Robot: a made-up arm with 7 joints. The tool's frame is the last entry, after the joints. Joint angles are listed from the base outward.
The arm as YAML. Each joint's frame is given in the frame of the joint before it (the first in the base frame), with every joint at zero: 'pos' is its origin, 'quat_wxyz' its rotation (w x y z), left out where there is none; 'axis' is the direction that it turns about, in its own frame. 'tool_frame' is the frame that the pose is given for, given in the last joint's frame.
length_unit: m
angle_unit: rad
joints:
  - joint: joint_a
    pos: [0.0, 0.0, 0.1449]
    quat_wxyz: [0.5, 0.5, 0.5, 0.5]
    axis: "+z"
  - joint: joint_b
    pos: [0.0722, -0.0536, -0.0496]
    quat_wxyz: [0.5, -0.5, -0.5, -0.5]
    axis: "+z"
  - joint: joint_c
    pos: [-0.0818, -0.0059, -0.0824]
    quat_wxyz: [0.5, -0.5, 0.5, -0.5]
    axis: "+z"
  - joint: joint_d
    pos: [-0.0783, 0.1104, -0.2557]
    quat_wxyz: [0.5, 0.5, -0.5, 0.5]
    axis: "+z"
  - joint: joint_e
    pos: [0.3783, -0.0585, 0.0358]
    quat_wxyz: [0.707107, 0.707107, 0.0, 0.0]
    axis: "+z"
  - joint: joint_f
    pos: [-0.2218, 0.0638, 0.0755]
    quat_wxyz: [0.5, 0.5, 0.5, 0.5]
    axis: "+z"
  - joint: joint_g
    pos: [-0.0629, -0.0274, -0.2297]
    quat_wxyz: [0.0, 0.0, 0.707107, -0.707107]
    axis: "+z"
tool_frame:
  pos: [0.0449, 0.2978, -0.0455]
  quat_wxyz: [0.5, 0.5, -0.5, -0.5]
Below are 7 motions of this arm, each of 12 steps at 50 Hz.
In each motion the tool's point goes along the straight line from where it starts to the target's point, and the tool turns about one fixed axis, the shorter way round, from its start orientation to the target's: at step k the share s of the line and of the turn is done. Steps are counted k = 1, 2, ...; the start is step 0. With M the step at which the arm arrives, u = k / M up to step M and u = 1 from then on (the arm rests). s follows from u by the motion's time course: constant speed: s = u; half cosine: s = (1 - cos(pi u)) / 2; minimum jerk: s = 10 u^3 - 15 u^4 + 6 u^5.
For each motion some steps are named. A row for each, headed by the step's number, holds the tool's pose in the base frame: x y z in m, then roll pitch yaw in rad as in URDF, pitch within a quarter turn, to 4 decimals.
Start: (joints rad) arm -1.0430 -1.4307 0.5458 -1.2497 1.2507 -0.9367 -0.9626
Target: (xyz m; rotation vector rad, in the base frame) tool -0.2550 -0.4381 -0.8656 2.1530 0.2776 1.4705
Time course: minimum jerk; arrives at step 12
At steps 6, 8, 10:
6: -0.1733 -0.4236 -0.8876 1.8512 -1.0219 1.0518
8: -0.2207 -0.4320 -0.8748 1.9831 -0.9775 0.9247
10: -0.2492 -0.4371 -0.8672 2.0531 -0.9468 0.8575

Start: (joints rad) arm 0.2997 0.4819 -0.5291 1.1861 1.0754 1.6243 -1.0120
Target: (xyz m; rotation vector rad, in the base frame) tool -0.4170 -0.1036 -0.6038 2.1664 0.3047 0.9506
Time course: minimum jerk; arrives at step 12
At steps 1, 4, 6, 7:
1: -0.4509 -0.0380 -0.6100 2.2771 -0.5944 0.5478
4: -0.4439 -0.0515 -0.6088 2.2481 -0.5894 0.5583
6: -0.4340 -0.0706 -0.6069 2.2074 -0.5818 0.5728
7: -0.4288 -0.0807 -0.6060 2.1860 -0.5776 0.5803

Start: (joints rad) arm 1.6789 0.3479 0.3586 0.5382 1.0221 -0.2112 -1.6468
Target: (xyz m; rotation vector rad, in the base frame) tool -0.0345 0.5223 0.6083 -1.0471 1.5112 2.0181
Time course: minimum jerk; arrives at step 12
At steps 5, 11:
5: -0.0221 0.5540 0.5962 1.4637 0.8141 -2.8451
11: -0.0344 0.5225 0.6082 1.3671 0.8704 -2.9672

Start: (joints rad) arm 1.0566 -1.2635 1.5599 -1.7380 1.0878 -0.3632 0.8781
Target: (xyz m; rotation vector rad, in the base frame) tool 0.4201 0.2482 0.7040 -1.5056 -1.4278 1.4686
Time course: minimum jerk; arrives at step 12
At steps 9, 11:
9: 0.4153 0.2497 0.7076 -1.8174 0.2936 1.7836
11: 0.4199 0.2483 0.7042 -1.8010 0.3119 1.7675

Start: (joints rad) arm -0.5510 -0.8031 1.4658 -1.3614 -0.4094 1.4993 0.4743
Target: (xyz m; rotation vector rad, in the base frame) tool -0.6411 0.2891 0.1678 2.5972 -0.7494 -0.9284
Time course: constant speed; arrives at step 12
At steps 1, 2, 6, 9, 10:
1: -0.6100 0.3669 0.1574 2.9203 0.5254 -0.7223
2: -0.6128 0.3598 0.1583 2.8941 0.5256 -0.7205
6: -0.6241 0.3315 0.1621 2.7893 0.5268 -0.7133
9: -0.6326 0.3103 0.1650 2.7106 0.5280 -0.7080
10: -0.6354 0.3032 0.1659 2.6844 0.5285 -0.7063

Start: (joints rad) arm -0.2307 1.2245 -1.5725 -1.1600 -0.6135 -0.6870 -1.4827
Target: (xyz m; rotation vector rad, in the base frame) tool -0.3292 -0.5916 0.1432 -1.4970 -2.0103 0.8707
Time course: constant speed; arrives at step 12
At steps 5, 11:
5: -0.3094 -0.6111 0.1402 -2.3413 -0.0025 1.8554
11: -0.3264 -0.5944 0.1428 -2.3223 -0.0061 1.8581

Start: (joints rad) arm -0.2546 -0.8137 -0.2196 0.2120 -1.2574 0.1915 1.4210
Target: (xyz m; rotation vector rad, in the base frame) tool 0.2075 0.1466 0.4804 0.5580 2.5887 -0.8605
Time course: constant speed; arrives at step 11
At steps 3, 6, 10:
3: 0.1581 0.1198 0.5011 -2.6788 0.5660 2.6404
6: 0.1766 0.1298 0.4933 -2.6332 0.5292 2.7241
10: 0.2013 0.1432 0.4830 -2.5795 0.4753 2.8299

